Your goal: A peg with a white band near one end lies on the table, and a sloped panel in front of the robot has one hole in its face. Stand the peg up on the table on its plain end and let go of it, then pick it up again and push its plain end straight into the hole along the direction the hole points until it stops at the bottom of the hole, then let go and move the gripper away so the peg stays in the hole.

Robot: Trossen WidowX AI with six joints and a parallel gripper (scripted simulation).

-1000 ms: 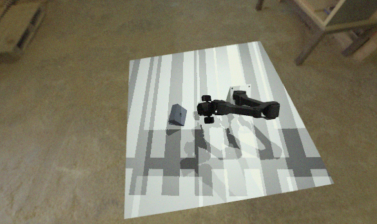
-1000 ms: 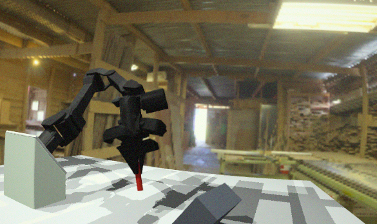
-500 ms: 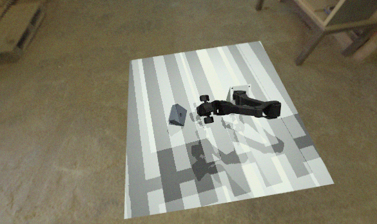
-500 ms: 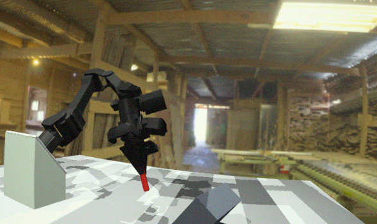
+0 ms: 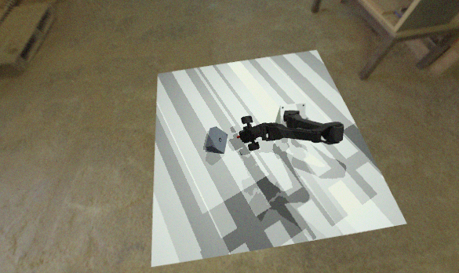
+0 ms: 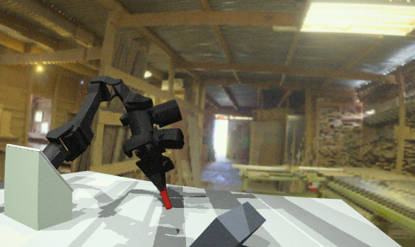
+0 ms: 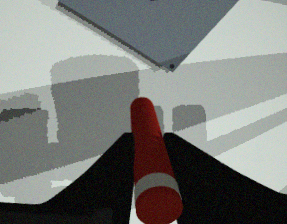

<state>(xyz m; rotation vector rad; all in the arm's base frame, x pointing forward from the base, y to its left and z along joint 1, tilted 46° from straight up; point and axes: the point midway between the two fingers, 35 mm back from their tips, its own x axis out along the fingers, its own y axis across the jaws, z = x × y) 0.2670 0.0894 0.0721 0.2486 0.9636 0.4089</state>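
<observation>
Now: the dark sloped panel 150 mm ahead of my gripper tip, 70 mm below it and 10 mm to the right of it. From my gripper tip the other things lie so: red peg (10 mm behind, 10 mm above).
</observation>
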